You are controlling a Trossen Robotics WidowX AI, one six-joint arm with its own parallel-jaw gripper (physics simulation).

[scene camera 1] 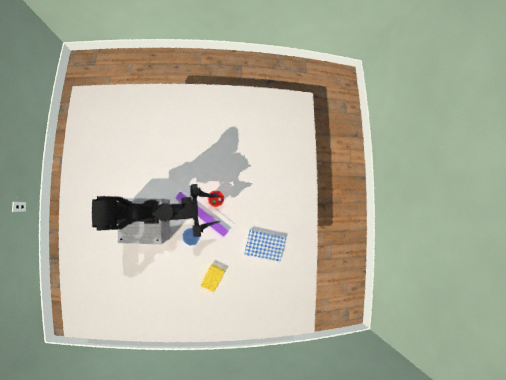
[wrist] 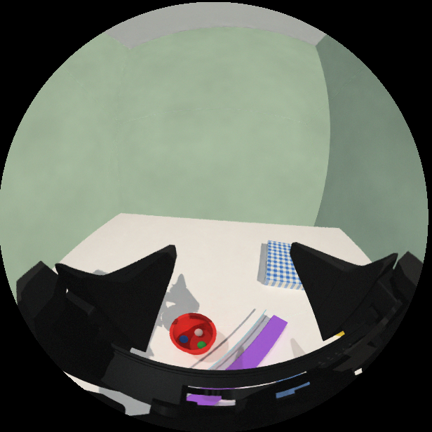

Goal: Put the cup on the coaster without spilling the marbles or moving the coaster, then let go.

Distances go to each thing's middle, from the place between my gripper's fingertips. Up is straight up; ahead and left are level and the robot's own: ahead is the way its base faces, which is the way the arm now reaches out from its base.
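Labels:
The red cup (wrist: 185, 324) is 190 mm below my hand, 40 mm to the left of it and 10 mm behind it.

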